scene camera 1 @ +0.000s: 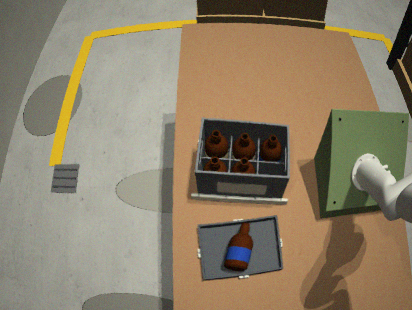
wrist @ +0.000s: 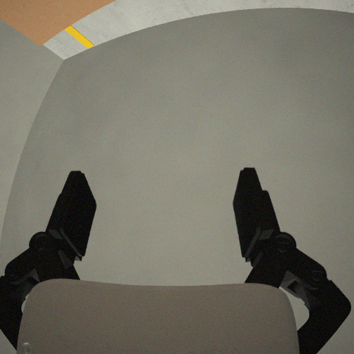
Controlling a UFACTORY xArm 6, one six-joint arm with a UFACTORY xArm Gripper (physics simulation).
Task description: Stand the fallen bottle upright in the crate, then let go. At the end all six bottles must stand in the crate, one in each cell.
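Seen in the pictures: arm's base, origin of its link: (scene camera 1: 366, 172).
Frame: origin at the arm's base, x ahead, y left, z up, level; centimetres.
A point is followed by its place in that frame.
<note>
The fallen brown bottle (scene camera 1: 239, 251) @(x 45.2, y 15.8, z -8.5 cm) with a blue label lies on its side in a shallow grey tray (scene camera 1: 212, 267) @(x 53.5, y 18.4, z -15.9 cm), its neck toward the crate. The dark grey crate (scene camera 1: 200, 184) @(x 54.3, y -7.0, z -7.0 cm) stands behind the tray and holds five upright brown bottles: three in the far row (scene camera 1: 216, 144) @(x 48.2, y -18.2, z -3.7 cm) (scene camera 1: 244, 146) @(x 39.9, y -16.2, z -3.2 cm) (scene camera 1: 272, 148) @(x 31.2, y -14.6, z -3.4 cm) and two in the near row (scene camera 1: 215, 165) @(x 49.5, y -9.4, z -0.6 cm) (scene camera 1: 243, 166) @(x 41.5, y -8.2, z -0.7 cm). The near right cell is empty. My gripper (wrist: 161, 186) is wide open in the wrist view, with nothing between the fingers and away from the bottles. In scene camera 1 the gripper does not show.
The green base block (scene camera 1: 370, 130) @(x -1.5, y -9.9, z 9.8 cm) carries the white arm (scene camera 1: 381, 186) @(x 5.4, y 12.9, z 17.6 cm) at the right of the table (scene camera 1: 270, 70) @(x 20.8, y -59.2, z -16.5 cm). A pale bar (scene camera 1: 240, 198) @(x 42.4, y -3.6, z -13.5 cm) runs along the crate's near side. Brown boxes (scene camera 1: 295, 11) stand beyond the table's far edge, and a black post (scene camera 1: 401, 37) at the far right.
</note>
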